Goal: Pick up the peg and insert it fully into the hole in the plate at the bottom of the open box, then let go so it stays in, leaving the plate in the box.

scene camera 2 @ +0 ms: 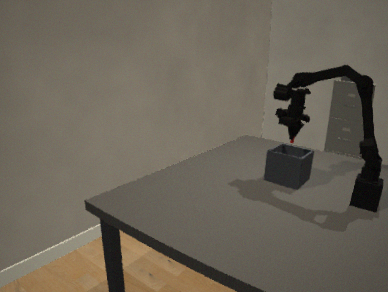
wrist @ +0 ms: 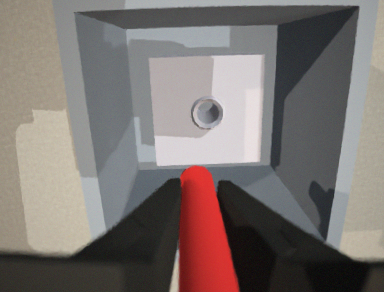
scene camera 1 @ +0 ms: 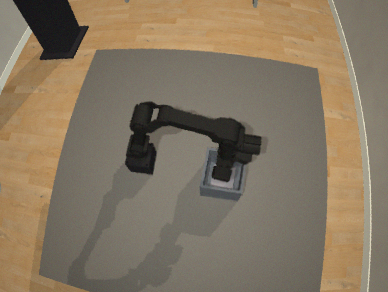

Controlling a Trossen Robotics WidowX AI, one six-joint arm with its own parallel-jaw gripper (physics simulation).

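Seen in the pictures: gripper, fingertip midpoint: (scene camera 2: 291, 139) (wrist: 198, 190) (scene camera 1: 226, 162); arm's base, origin of the base link: (scene camera 2: 369, 180) (scene camera 1: 139, 152).
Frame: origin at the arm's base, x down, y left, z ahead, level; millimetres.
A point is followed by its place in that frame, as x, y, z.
Observation:
The gripper (scene camera 2: 293, 139) {-88, -28, 346} (wrist: 199, 186) {-88, -28, 346} is shut on the red peg (scene camera 2: 292, 141) {-81, -22, 340} (wrist: 204, 230) {-118, -28, 350}, whose tip sticks out past the fingers. In scene camera 2 the peg tip is just above the rim of the open grey box (scene camera 1: 204, 191) {22, -118, 279} (scene camera 2: 284, 169) {29, 39, 340} (wrist: 84, 90) {-34, 26, 381}. The pale square plate (wrist: 235, 135) {46, -64, 324} lies on the box bottom, with a round, raised-rim hole (wrist: 207, 113) near its middle. In the wrist view the peg tip shows below the hole, near the plate's lower edge. In scene camera 1 the gripper hides most of the plate, and the peg does not show.
The box stands on the grey table (scene camera 1: 270, 240) {103, -290, 583} (scene camera 2: 200, 215) {103, 458, 470}. Its four walls rise around the plate. The arm's base (scene camera 1: 140, 162) {2, -40, 13} (scene camera 2: 367, 194) {41, 48, -5} stands to the left of the box in scene camera 1. A grey drawer cabinet (scene camera 2: 341, 117) stands behind the table in scene camera 2.

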